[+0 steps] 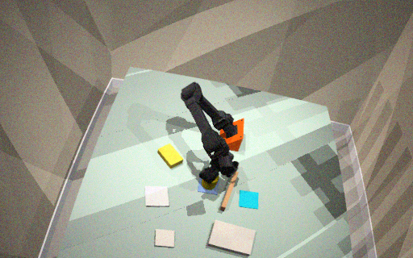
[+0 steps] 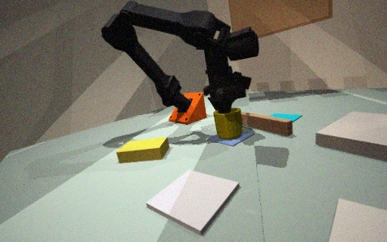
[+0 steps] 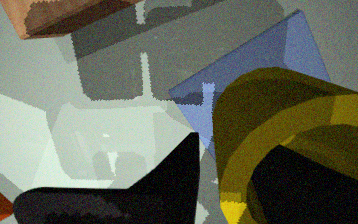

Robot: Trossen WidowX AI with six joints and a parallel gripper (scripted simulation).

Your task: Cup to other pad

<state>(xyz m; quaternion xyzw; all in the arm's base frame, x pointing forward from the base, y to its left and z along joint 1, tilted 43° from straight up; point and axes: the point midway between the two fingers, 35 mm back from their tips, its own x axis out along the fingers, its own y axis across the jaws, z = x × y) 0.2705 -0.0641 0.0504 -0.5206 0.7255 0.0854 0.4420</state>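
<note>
My gripper tip is 3 cm short of the blue pad, 2 cm to the left of it and 4 cm above it. The rest, counted from my gripper tip: olive-yellow cup: 2 cm ahead, 2 cm to the right; then cyan pad: 8 cm ahead, 17 cm to the left, 4 cm below; then wooden bar: 5 cm ahead, 8 cm to the left, 3 cm below.
</note>
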